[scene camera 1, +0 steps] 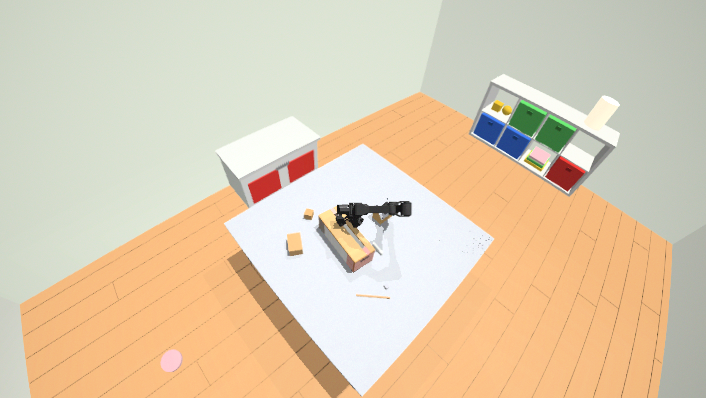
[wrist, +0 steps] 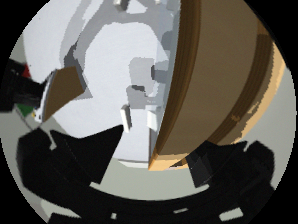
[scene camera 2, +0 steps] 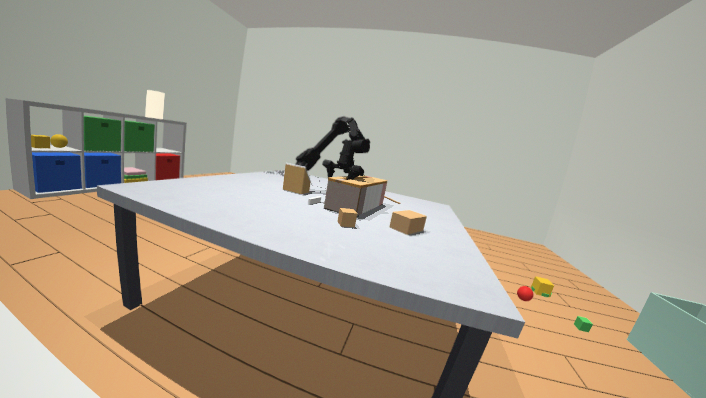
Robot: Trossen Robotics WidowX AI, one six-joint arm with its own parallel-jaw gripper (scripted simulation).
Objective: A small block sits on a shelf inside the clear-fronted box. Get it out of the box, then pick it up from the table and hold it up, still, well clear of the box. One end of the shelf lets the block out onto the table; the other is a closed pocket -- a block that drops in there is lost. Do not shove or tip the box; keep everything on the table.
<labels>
box: scene camera 1; wrist 213,79; scene camera 2
same spot on box: (scene camera 1: pixel 351 245) = (scene camera 2: pixel 373 179)
</labels>
